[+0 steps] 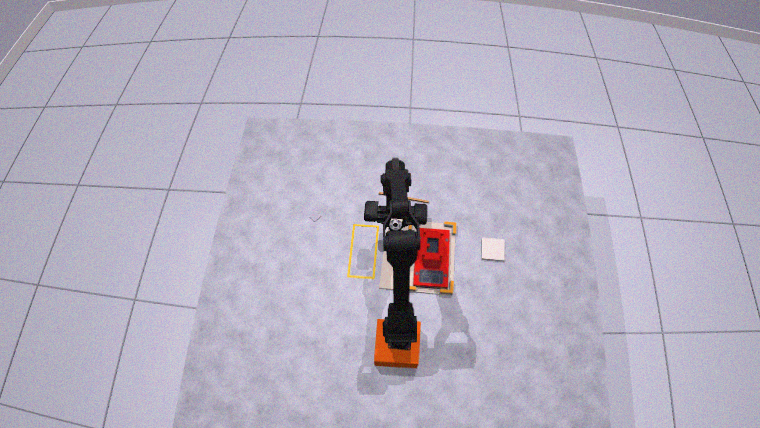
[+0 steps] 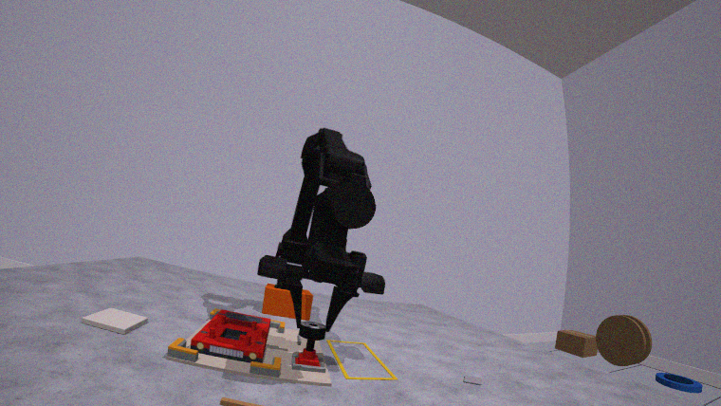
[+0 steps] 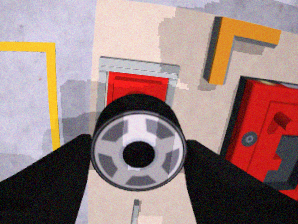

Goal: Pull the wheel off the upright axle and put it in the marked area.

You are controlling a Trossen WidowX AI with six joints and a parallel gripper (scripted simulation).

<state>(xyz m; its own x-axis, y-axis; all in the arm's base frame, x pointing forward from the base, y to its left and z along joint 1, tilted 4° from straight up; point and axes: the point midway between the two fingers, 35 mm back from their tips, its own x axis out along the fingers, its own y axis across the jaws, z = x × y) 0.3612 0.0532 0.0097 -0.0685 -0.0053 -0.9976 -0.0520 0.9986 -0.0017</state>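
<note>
The black axle lies 3 cm below my gripper tip. Also, from my gripper tip: wooden stick 15 cm ahead, 6 cm below, 1 cm to the right.
</note>
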